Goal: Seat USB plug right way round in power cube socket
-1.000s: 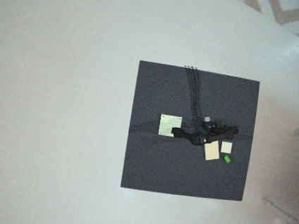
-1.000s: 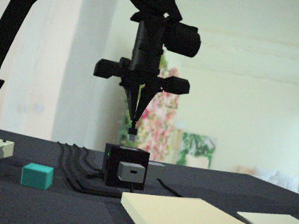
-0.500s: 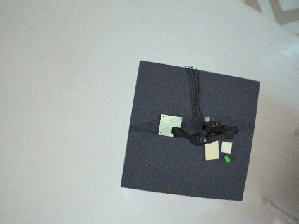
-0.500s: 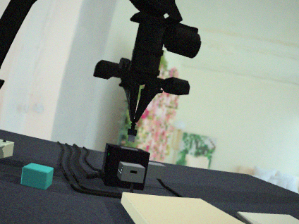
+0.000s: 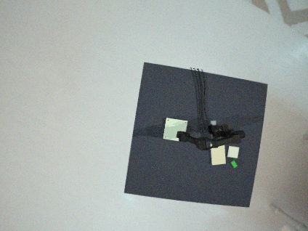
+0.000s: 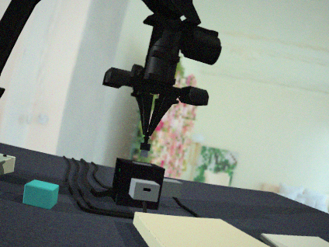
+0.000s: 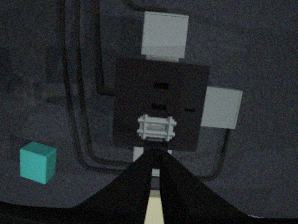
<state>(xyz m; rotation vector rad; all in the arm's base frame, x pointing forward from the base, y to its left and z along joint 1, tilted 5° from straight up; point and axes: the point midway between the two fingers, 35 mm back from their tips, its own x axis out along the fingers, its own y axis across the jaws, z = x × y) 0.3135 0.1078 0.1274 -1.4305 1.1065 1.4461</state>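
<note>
My gripper tip is now 20 mm above the usb plug. Round my gripper tip: cream slab (210 mm to the right, 120 mm below, 100 mm ahead); socket (60 mm below); teal block (130 mm to the right, 130 mm behind, 110 mm below).
</note>
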